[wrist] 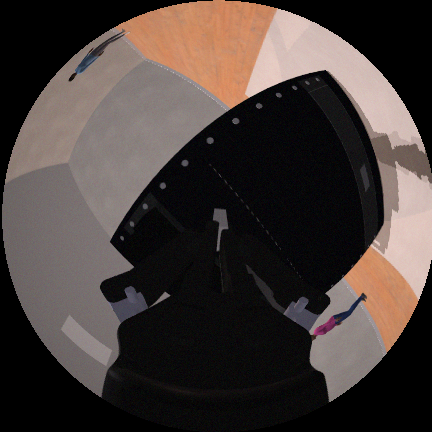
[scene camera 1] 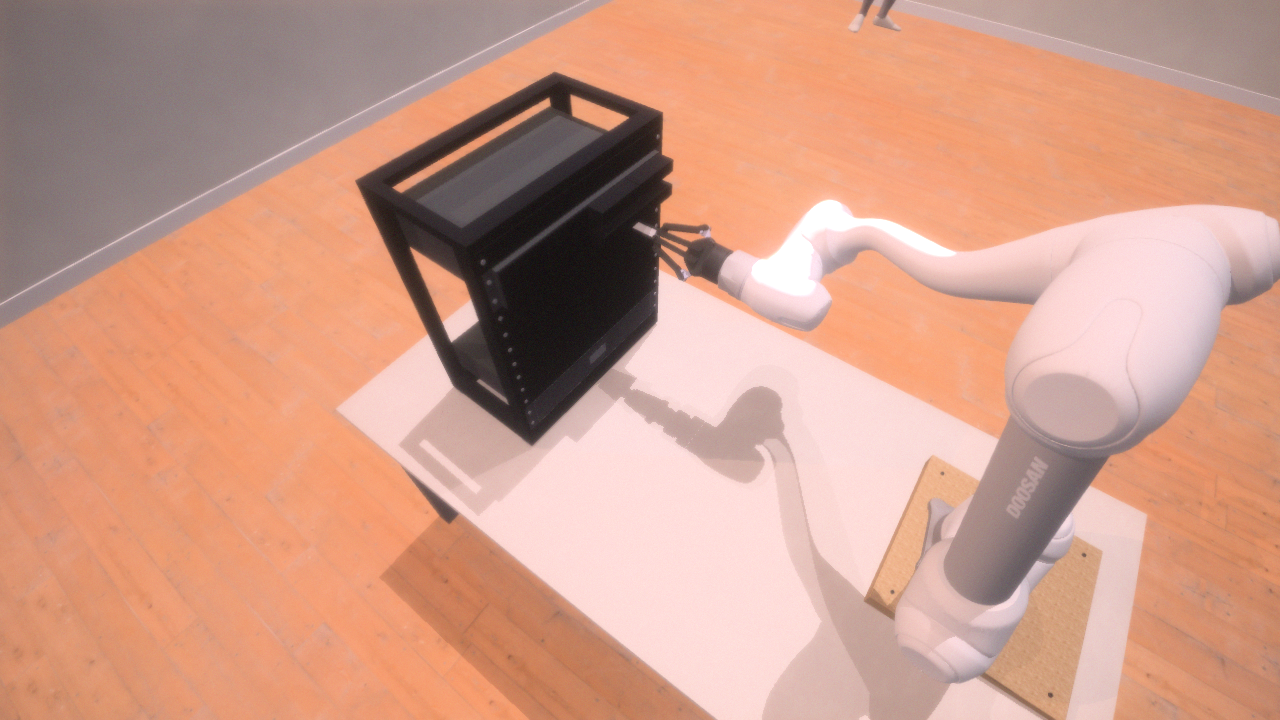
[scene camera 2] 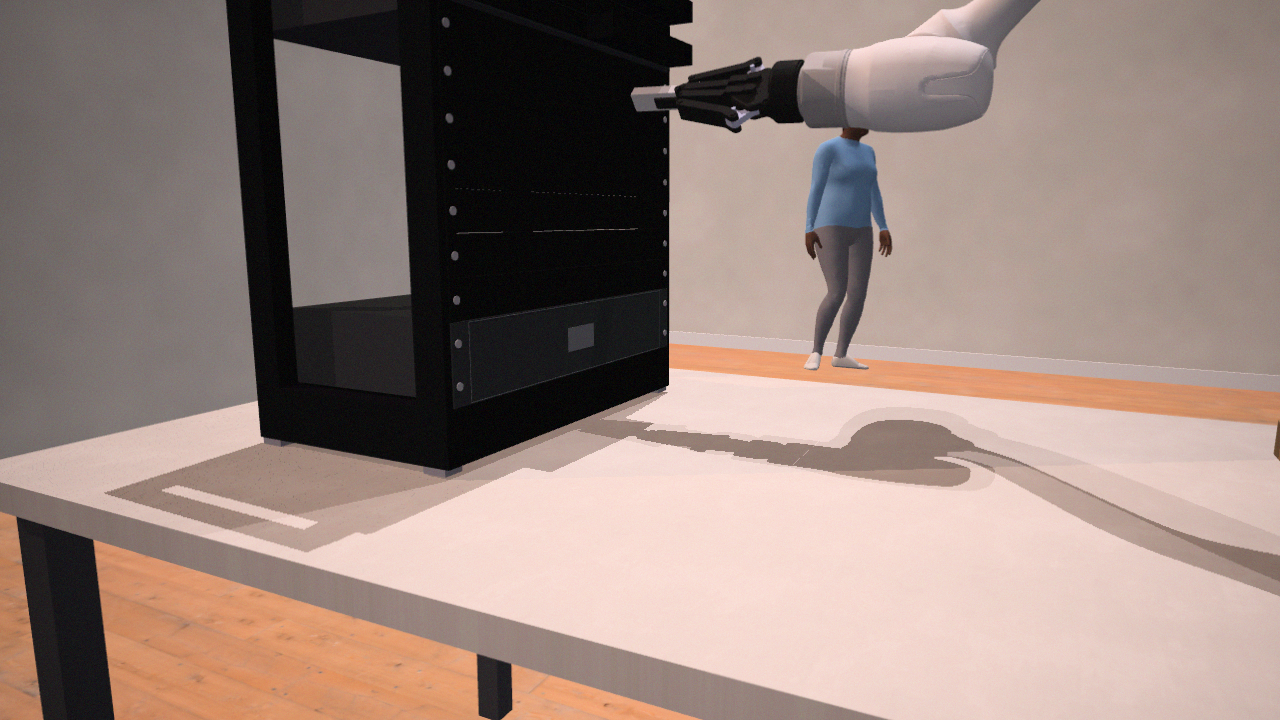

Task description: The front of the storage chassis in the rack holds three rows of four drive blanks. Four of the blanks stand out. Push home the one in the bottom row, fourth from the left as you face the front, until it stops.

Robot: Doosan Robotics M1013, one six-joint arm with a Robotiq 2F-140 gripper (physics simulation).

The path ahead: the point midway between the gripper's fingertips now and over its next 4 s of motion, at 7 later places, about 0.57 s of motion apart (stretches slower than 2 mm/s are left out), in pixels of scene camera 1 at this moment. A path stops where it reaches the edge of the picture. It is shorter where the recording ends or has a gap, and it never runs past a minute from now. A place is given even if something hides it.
My gripper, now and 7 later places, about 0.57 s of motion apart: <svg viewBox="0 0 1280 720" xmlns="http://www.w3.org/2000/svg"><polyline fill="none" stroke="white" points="631,223 645,229 645,226 646,221 646,216 646,220 665,228 665,217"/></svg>
